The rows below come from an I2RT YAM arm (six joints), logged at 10 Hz.
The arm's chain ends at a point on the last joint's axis. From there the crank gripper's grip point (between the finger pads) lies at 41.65 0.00 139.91 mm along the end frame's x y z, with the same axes.
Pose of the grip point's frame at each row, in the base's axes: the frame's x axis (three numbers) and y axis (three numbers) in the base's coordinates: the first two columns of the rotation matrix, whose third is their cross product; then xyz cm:
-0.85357 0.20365 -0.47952 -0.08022 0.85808 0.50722 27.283 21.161 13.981
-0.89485 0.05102 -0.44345 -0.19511 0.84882 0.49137 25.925 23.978 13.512
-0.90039 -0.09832 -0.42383 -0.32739 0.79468 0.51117 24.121 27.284 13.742
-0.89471 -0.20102 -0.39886 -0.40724 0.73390 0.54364 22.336 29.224 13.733
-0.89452 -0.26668 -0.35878 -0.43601 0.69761 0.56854 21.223 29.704 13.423
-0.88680 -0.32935 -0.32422 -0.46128 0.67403 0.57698 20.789 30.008 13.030
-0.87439 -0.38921 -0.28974 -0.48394 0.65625 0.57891 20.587 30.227 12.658
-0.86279 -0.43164 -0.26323 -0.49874 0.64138 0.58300 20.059 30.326 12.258
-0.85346 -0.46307 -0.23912 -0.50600 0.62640 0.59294 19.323 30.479 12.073
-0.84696 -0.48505 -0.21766 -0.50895 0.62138 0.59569 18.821 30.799 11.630
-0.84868 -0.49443 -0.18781 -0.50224 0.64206 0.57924 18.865 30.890 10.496
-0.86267 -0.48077 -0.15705 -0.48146 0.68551 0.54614 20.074 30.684 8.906
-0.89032 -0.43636 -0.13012 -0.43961 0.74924 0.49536 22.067 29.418 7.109
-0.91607 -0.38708 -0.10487 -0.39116 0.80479 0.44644 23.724 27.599 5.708
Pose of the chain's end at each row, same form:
-0.85357 0.20365 -0.47952 -0.08022 0.85808 0.50722 23.636 13.717 25.997
-0.89485 0.05102 -0.44345 -0.19511 0.84882 0.49137 24.035 16.403 25.847
-0.90039 -0.09832 -0.42383 -0.32739 0.79468 0.51117 23.862 19.313 25.968
-0.89471 -0.20102 -0.39886 -0.40724 0.73390 0.54364 23.496 20.983 25.726
-0.89452 -0.26668 -0.35878 -0.43601 0.69761 0.56854 23.568 21.511 25.275
-0.88680 -0.32935 -0.32422 -0.46128 0.67403 0.57698 24.084 22.129 24.869
-0.87439 -0.38921 -0.28974 -0.48394 0.65625 0.57891 24.721 22.804 24.528
-0.86279 -0.43164 -0.26323 -0.49874 0.64138 0.58300 24.811 23.249 24.109
-0.85346 -0.46307 -0.23912 -0.50600 0.62640 0.59294 24.624 23.635 23.827
-0.84696 -0.48505 -0.21766 -0.50895 0.62138 0.59569 24.499 24.211 23.354
-0.84868 -0.49443 -0.18781 -0.50224 0.64206 0.57924 24.720 24.752 22.376
-0.86267 -0.48077 -0.15705 -0.48146 0.68551 0.54614 25.834 25.037 21.072
-0.89032 -0.43636 -0.13012 -0.43961 0.74924 0.49536 27.435 24.265 19.668
-0.91607 -0.38708 -0.10487 -0.39116 0.80479 0.44644 28.776 22.915 18.578

